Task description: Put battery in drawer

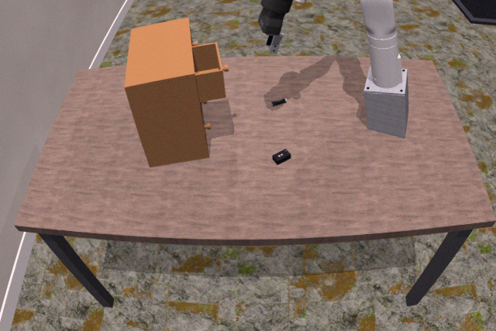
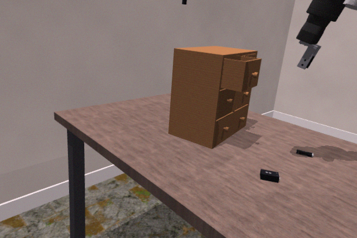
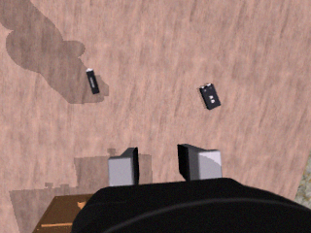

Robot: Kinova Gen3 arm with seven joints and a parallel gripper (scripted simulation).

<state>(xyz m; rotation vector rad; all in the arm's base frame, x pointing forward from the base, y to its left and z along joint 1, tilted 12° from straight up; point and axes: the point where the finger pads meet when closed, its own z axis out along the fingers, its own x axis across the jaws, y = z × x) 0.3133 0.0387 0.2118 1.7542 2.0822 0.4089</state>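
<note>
Now: the black nine-volt battery 31 cm below my hand, 12 cm to the left of it and 2 cm behind it. Round my hand: black cylindrical cell: 31 cm below, 11 cm to the right, 2 cm behind.
</note>
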